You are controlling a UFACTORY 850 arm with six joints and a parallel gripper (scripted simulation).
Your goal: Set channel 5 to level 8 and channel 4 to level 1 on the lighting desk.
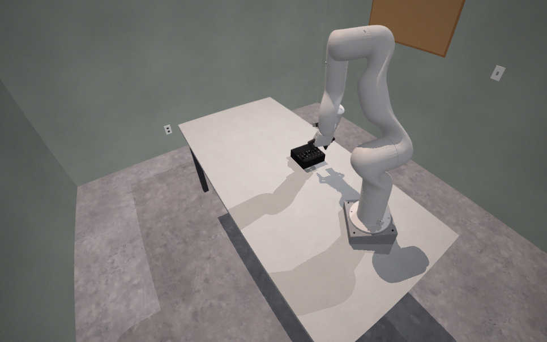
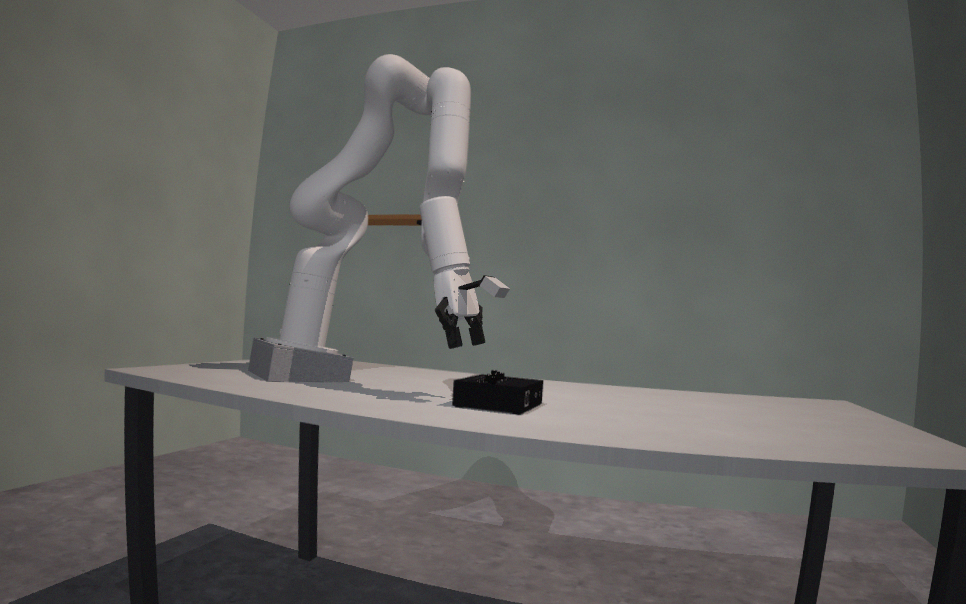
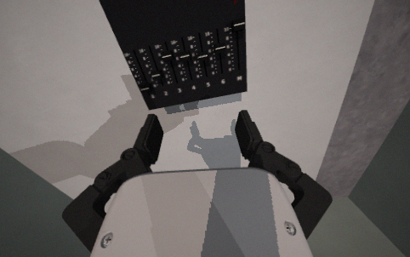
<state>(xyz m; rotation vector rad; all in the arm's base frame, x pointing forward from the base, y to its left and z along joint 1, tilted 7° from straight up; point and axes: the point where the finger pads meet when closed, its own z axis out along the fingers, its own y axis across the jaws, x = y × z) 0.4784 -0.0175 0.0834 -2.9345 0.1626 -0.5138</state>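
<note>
Now: hand 7 cm short of the channel 4 fader cap, 7 cm above it and 1 cm to the right of it. The rest, counted from my hand: channel 1 fader cap: 8 cm to the left, 7 cm below, 3 cm ahead; channel 5 fader cap: 7 cm below, 6 cm ahead, 1 cm to the right.
</note>
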